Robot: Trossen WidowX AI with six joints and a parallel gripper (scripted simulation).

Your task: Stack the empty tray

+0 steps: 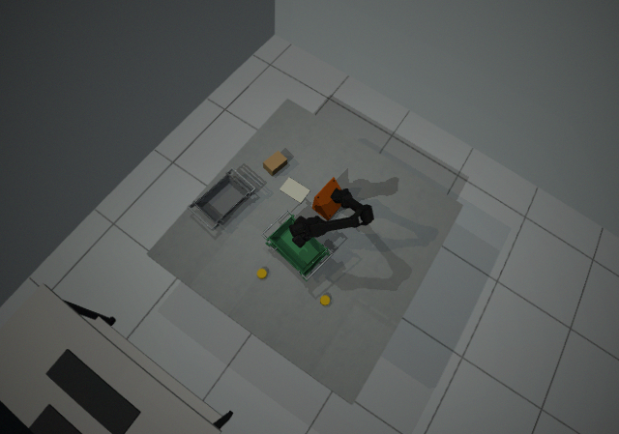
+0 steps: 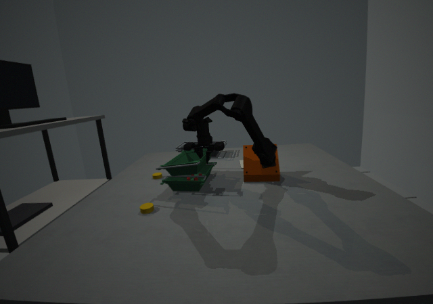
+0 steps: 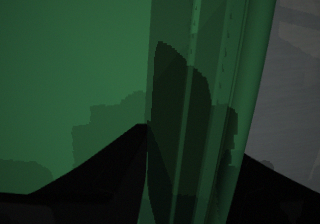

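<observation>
My gripper tip is 70 mm short of the green tray, 30 mm below it and 20 mm to the left of it. The rest, counted from my gripper tip: white pad (230 mm behind, 220 mm to the right, 90 mm below); brown box (410 mm to the right, 300 mm behind, 60 mm below).
</observation>
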